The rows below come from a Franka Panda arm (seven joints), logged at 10 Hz.
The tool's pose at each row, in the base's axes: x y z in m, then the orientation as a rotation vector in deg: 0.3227 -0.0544 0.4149 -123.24 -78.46 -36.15; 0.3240 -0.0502 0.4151 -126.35 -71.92 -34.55; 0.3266 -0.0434 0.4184 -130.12 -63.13 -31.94; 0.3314 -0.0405 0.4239 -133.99 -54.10 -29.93; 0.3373 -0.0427 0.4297 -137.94 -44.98 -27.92; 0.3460 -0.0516 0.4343 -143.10 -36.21 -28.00; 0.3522 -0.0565 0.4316 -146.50 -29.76 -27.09
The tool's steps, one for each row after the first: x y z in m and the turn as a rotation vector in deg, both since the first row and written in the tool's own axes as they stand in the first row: 0.0035 -0.0004 0.0027 -0.40 0.21 5.50; 0.0112 -0.0010 0.0048 -0.79 0.25 12.90; 0.0184 0.0014 0.0030 -1.98 0.33 20.28; 0.0228 0.0066 -0.0022 -3.70 0.11 27.64; 0.0230 0.0171 -0.0104 -7.88 -0.12 34.15; 0.0203 0.0250 -0.0108 -10.43 -0.75 39.01
